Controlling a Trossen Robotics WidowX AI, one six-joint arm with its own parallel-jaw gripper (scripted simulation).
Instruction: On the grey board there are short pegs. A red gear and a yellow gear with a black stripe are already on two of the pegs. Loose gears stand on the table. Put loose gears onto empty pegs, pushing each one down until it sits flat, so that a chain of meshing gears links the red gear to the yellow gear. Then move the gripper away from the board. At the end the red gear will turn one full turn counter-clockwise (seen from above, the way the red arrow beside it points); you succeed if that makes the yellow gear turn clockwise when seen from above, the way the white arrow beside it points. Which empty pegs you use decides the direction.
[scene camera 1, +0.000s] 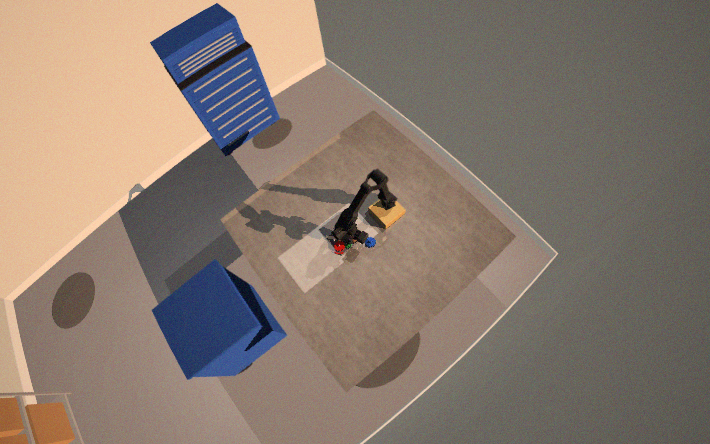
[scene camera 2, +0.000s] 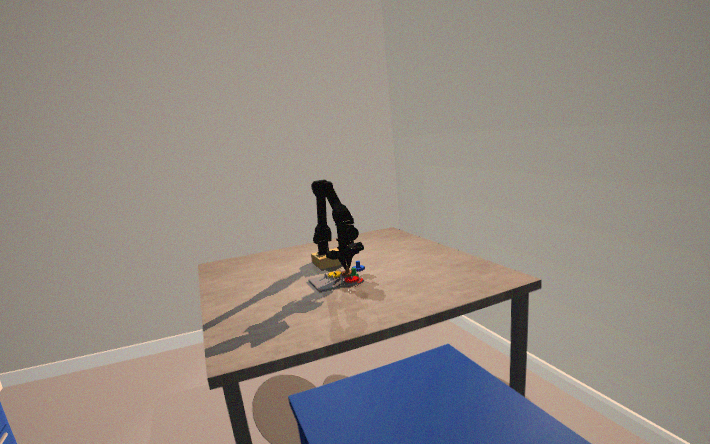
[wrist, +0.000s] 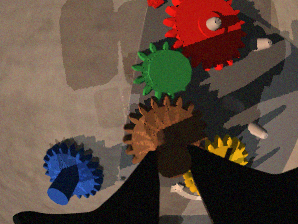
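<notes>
There's a brown gear (wrist: 168, 129) here, along with a blue gear (wrist: 71, 173) and a green gear (wrist: 168, 71), and you've got the gripper (wrist: 171, 154) in there as well.
</notes>
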